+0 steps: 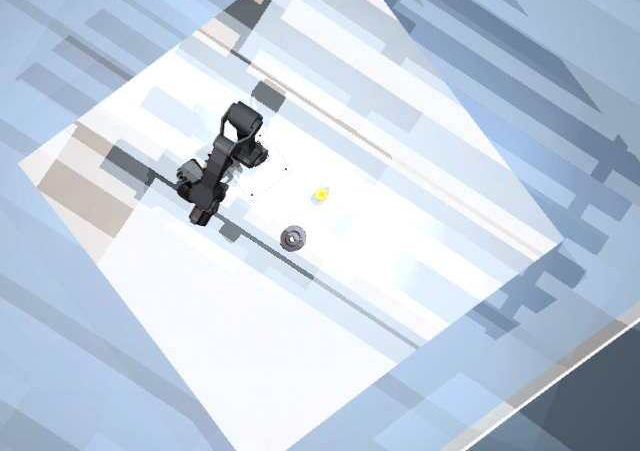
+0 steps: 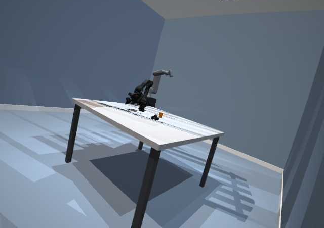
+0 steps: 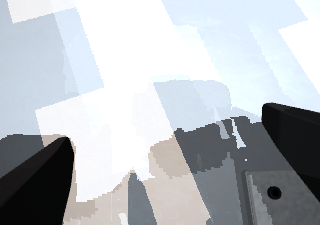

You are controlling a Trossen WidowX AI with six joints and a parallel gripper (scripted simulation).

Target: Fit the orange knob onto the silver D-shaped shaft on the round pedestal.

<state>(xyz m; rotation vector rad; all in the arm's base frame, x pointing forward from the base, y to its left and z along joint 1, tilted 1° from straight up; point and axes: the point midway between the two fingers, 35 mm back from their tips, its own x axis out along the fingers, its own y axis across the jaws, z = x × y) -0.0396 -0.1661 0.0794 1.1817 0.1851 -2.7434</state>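
My gripper tip is 30 cm short of the orange knob, 27 cm to the right of it and 2 cm above it. Round my gripper tip: dark round pedestal 37 cm ahead, 12 cm to the left, 3 cm below.
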